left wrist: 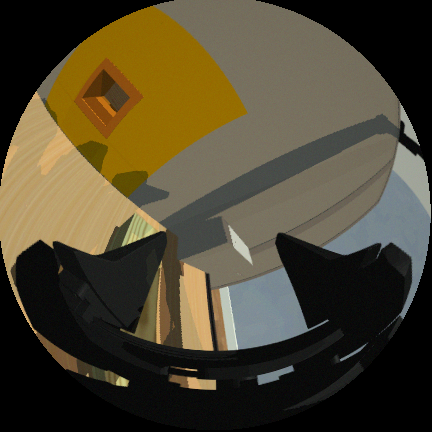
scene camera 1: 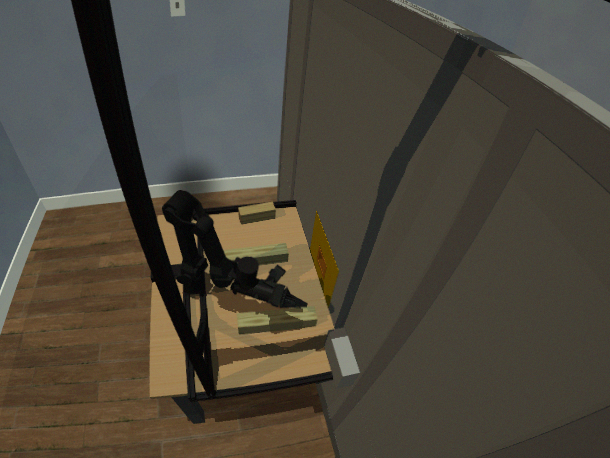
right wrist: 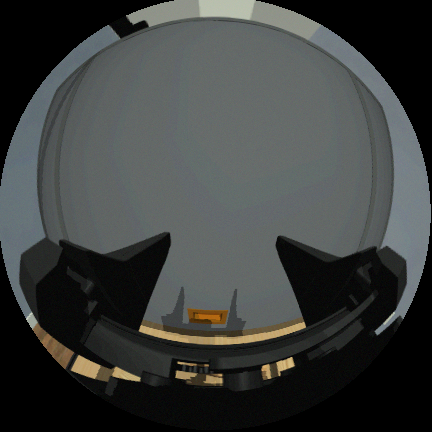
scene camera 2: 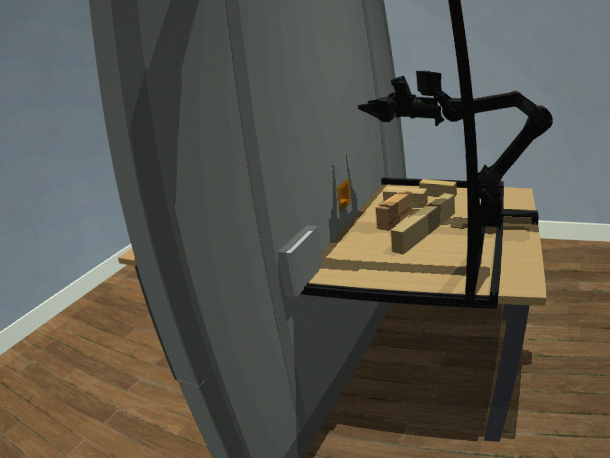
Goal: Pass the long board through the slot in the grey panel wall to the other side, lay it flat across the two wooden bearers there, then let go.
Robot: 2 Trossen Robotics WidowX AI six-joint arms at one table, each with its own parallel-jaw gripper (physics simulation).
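Frame: origin at the left arm's base, x ahead, y left, z up, level; centimetres.
Seen in the pictures: left gripper, fingertip midpoint: (left wrist: 222, 238) (scene camera 1: 305, 305); right gripper, fingertip midpoint: (right wrist: 225, 240) (scene camera 2: 363, 104); left arm's base at its link origin: (scene camera 1: 193, 286); right arm's base at its link origin: (scene camera 2: 491, 222).
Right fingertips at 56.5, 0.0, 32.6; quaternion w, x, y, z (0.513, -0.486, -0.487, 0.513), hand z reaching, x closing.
Offsets run from my right fingertips to a thing's top centre, as dx, dy, dz. "pt": to the spot under its first point.
Two long pale-green wooden pieces, a lower one @[-31.2, -17.0, -29.8] (scene camera 1: 277, 321) (left wrist: 140, 227) and an upper one @[-34.7, +9.8, -29.8] (scene camera 1: 270, 254), lie parallel on the table in scene camera 1. Scene camera 2 shows a long brown piece @[+16.1, -3.7, -28.6] (scene camera 2: 415, 232) beside a reddish-brown piece @[+5.3, +3.2, -28.2] (scene camera 2: 387, 216). I cannot tell which is the long board and which are the bearers. The slot's orange frame @[pt -7.9, -5.4, -26.2] (scene camera 2: 340, 201) (left wrist: 122, 81) (right wrist: 191, 316) is low in the grey panel wall (scene camera 1: 435, 240) (scene camera 2: 300, 100). My left gripper (scene camera 1: 304, 304) (left wrist: 222, 238) is open and empty, near the lower piece's wall-side end. My right gripper (scene camera 2: 361, 107) (right wrist: 225, 240) is open and empty, high above the table.
A yellow panel (scene camera 1: 316, 237) (left wrist: 200, 100) surrounds the slot on the left arm's side. A short block @[-30.5, +31.7, -29.5] (scene camera 1: 257, 214) lies at that table's back. More blocks @[+14.8, +27.0, -30.1] (scene camera 2: 437, 186) lie behind the brown pieces. A grey box (scene camera 1: 345, 355) (scene camera 2: 300, 265) juts from the wall. Black posts (scene camera 1: 120, 130) (scene camera 2: 468, 150) rise beside the arms.
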